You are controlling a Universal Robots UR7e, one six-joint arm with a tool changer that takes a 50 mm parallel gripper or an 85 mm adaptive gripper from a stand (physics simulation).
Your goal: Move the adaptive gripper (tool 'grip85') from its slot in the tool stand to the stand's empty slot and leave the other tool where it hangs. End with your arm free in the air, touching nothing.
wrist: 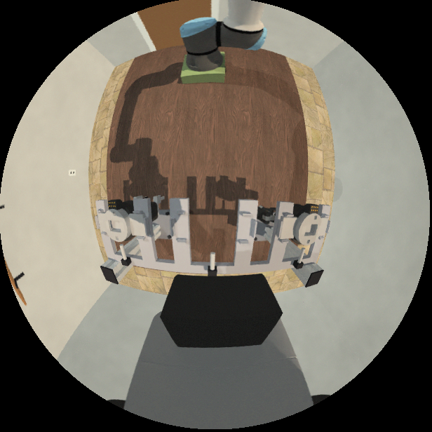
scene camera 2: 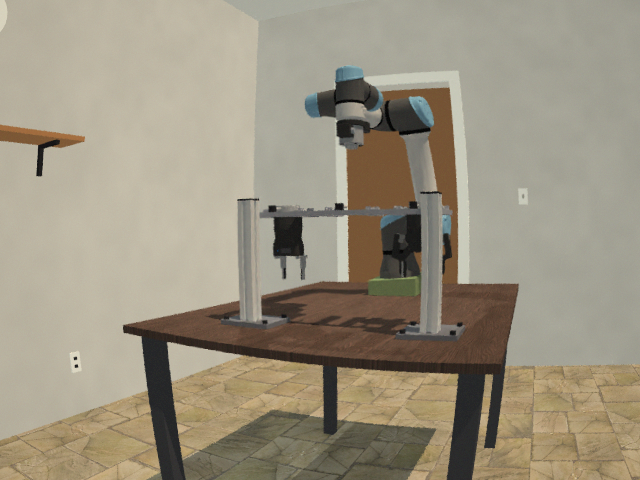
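Where they show: hand, its tool point: [scene camera 2: 351,144]; arm's base, origin of its link: [scene camera 2: 400,275].
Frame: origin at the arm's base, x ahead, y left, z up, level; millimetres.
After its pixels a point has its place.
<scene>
My arm's bare tool coupler [scene camera 2: 351,140] @[x 643, y -45, z 394 mm] hangs in the air above and behind the stand, with no gripper on it. The stand's rail [scene camera 2: 356,212] @[x 717, y -23, z 213 mm] [wrist: 245,230] has three slots. The black adaptive gripper [scene camera 2: 413,235] hangs in the right slot, partly behind the right post, with its fingers spread; its round coupling plate [wrist: 301,230] shows in the wrist view. The parallel gripper [scene camera 2: 287,236] hangs in the left slot, fingers apart and pointing down; its round coupling plate [wrist: 113,233] shows from above. The middle slot is empty.
The stand's left post [scene camera 2: 249,258] @[x 711, y -289, z 107 mm] and right post [scene camera 2: 431,263] @[x 779, y 152, z 101 mm] rise from the wooden table [scene camera 2: 330,335] @[x 768, y -74, z -63 mm] [wrist: 215,135]. The arm's base stands on a green block [scene camera 2: 393,286] @[x 92, y -14, z -29 mm] [wrist: 203,76] beyond the stand. Short upright pins [wrist: 212,260] stand along the rail's front edge.
</scene>
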